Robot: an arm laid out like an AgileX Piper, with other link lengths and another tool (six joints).
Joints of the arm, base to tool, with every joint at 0 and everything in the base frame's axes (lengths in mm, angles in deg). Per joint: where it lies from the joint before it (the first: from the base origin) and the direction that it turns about. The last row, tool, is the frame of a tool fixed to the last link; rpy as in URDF.
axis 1: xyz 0 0 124.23 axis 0 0 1
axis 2: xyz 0 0 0 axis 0 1 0
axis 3: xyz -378.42 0 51.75 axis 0 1 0
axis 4: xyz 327.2 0 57.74 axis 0.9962 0 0.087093
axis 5: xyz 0 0 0 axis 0 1 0
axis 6: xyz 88.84 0 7.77 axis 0.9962 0 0.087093
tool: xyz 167.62 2 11.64 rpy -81.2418 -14.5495 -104.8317
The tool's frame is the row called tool.
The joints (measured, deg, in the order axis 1, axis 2, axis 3, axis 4, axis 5, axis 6), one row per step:
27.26, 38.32, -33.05, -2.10, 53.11, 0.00
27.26, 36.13, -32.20, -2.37, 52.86, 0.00
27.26, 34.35, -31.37, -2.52, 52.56, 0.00
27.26, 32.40, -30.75, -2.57, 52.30, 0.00
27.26, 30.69, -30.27, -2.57, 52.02, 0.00
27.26, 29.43, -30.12, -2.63, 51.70, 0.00
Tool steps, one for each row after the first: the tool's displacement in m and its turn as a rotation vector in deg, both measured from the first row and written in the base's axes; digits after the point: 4 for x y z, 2 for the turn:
-0.0043, -0.0033, 0.0017, 0.49, -1.54, 0.01
-0.0079, -0.0057, 0.0020, 0.93, -2.72, 0.02
-0.0115, -0.0077, 0.0044, 1.61, -4.15, 0.02
-0.0144, -0.0092, 0.0071, 2.30, -5.50, 0.03
-0.0157, -0.0100, 0.0111, 2.90, -6.79, 0.03

